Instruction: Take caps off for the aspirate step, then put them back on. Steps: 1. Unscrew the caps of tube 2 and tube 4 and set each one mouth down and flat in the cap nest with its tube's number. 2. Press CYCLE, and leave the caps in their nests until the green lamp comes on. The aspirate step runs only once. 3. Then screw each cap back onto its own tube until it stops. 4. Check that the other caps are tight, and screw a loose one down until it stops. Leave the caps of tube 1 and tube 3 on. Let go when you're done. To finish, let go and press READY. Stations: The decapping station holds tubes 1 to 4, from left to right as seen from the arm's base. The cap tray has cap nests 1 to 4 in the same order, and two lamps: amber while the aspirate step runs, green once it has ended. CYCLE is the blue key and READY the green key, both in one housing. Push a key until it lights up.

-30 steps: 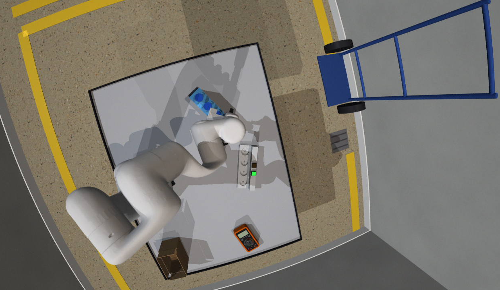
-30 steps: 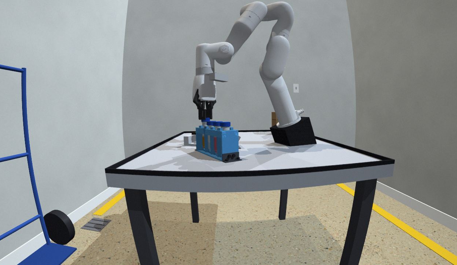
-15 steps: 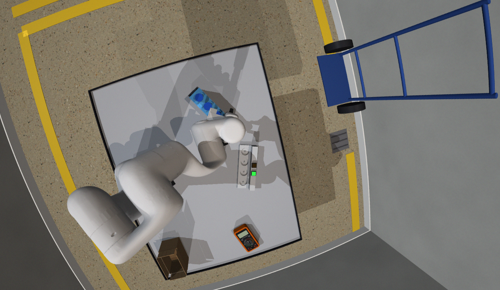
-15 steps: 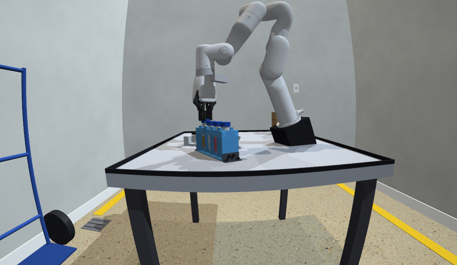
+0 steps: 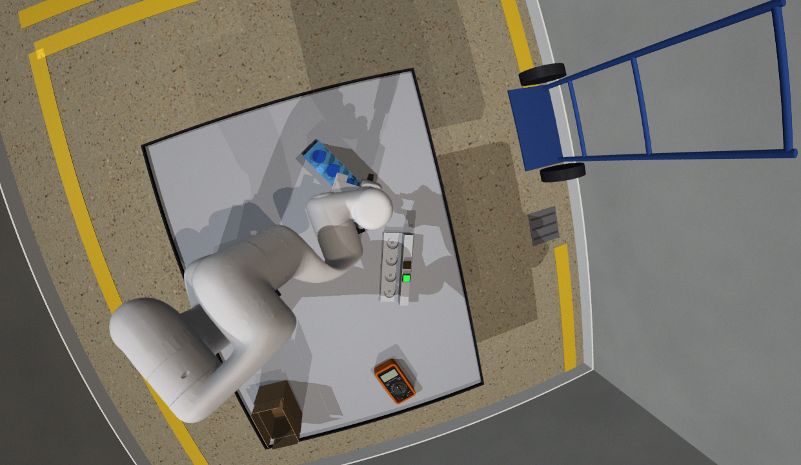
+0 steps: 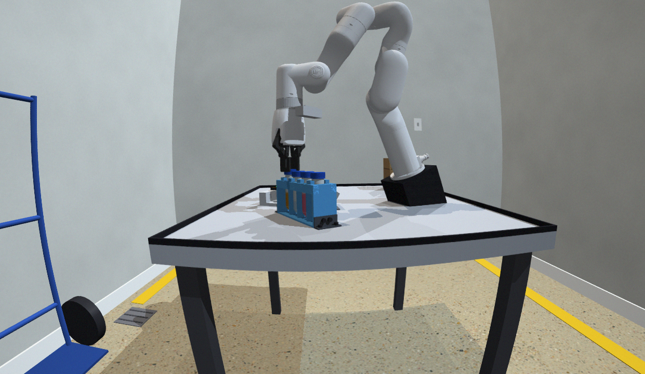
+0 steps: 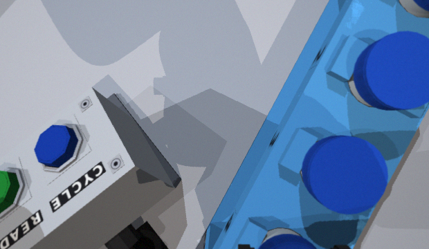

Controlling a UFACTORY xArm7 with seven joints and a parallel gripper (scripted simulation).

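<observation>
Right now my hand is 2 cm above the threaded tube neck. From my hand the other things lie so: key housing 11 cm behind, 8 cm to the right, 9 cm below; then blue cycle key 13 cm behind, 6 cm to the right, 7 cm below; then green ready key 13 cm behind, 10 cm to the right, 7 cm below.
</observation>
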